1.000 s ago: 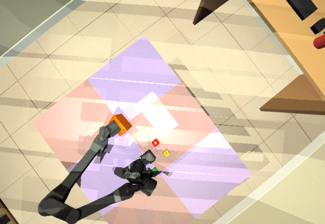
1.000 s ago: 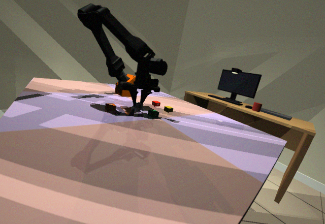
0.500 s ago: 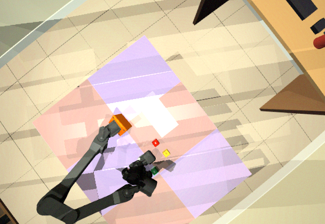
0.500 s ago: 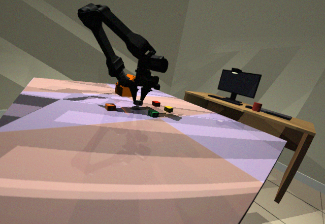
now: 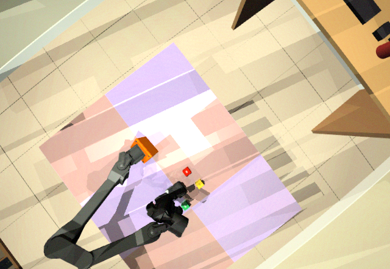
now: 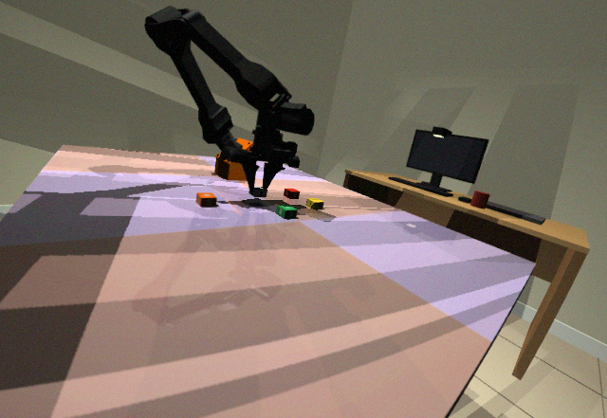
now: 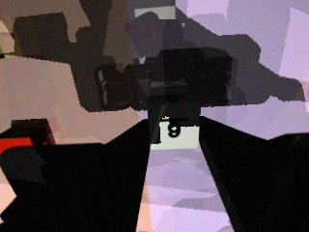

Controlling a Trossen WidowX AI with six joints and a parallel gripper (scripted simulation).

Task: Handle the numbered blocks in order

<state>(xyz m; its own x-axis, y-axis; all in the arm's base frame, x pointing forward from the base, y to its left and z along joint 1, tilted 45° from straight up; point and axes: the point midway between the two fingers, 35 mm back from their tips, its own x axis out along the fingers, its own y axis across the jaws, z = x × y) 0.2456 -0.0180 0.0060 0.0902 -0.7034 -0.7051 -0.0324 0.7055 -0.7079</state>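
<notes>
My gripper tip is 30 mm past the red block, 120 mm to the right of it and 10 mm above it. Also, from my gripper tip: green block 110 mm ahead, 20 mm to the left, 10 mm below; orange block 20 mm ahead, 130 mm to the right, 10 mm below; white block right at my gripper tip.
</notes>
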